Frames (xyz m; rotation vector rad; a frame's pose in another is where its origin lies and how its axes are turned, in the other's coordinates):
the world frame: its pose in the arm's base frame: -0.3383 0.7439 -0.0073 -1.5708 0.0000 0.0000
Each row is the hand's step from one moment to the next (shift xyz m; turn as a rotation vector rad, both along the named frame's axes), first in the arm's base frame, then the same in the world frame.
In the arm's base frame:
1: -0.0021 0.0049 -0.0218 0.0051 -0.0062 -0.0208
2: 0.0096 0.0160 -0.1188 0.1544 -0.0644 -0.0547
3: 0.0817 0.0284 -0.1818 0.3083 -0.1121 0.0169
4: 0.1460 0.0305 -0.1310 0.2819 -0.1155 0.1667
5: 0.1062 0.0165 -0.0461 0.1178 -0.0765 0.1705
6: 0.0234 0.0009 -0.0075 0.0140 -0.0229 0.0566
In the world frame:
1: -0.0021 0.0218 0.0049 0.0051 0.0208 -0.0062
2: 0.0096 0.1188 0.0160 0.1544 0.0547 -0.0644
3: 0.0817 0.1818 0.0284 0.3083 -0.0169 -0.1121
4: 0.1460 0.1310 0.0305 0.2819 -0.1667 -0.1155
5: 0.1062 0.0461 0.0165 0.1178 -0.1705 -0.0765
6: 0.0234 0.0075 0.0009 0.0140 -0.0566 -0.0229

